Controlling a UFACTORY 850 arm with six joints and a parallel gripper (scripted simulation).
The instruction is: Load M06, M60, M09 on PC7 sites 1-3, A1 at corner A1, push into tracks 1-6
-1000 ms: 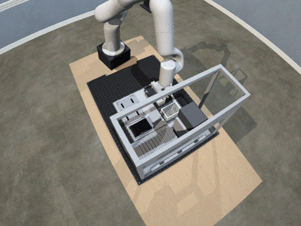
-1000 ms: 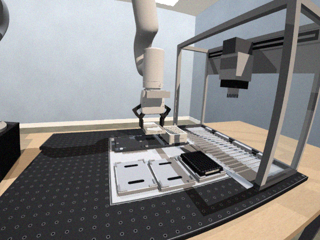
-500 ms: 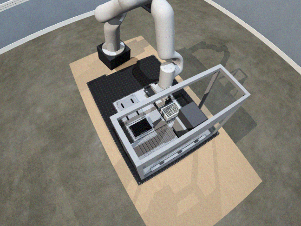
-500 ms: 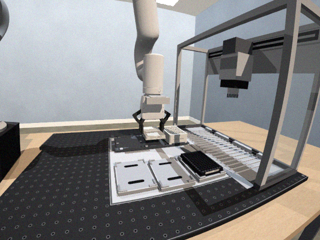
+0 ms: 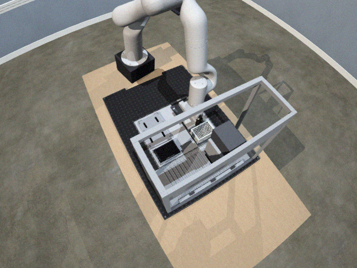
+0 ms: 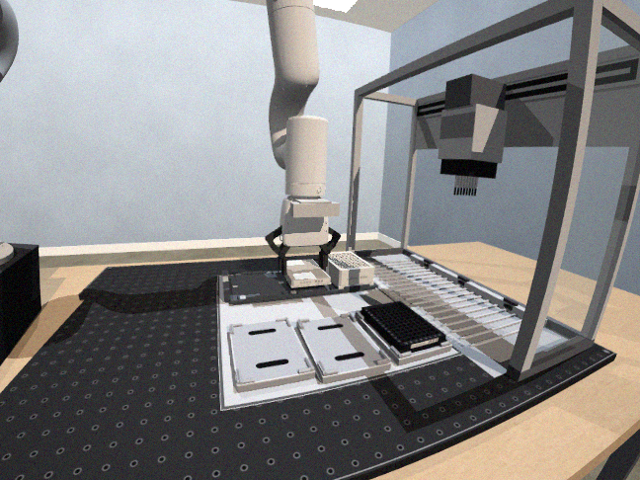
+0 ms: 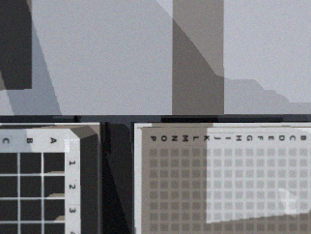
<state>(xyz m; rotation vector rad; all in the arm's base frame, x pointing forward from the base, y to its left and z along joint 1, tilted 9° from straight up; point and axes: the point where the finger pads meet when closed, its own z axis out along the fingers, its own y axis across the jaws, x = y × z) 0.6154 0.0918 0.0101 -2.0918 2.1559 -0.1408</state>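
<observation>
The dark carrier PC7 is 30 mm below my hand and 10 mm behind it. Also, from my hand: black 96-well plate M06: 240 mm to the right, 90 mm ahead, 20 mm below; then white 96-well plate: 100 mm ahead, 10 mm below; then nest S2: 240 mm to the right, 40 mm below, 20 mm behind.
</observation>
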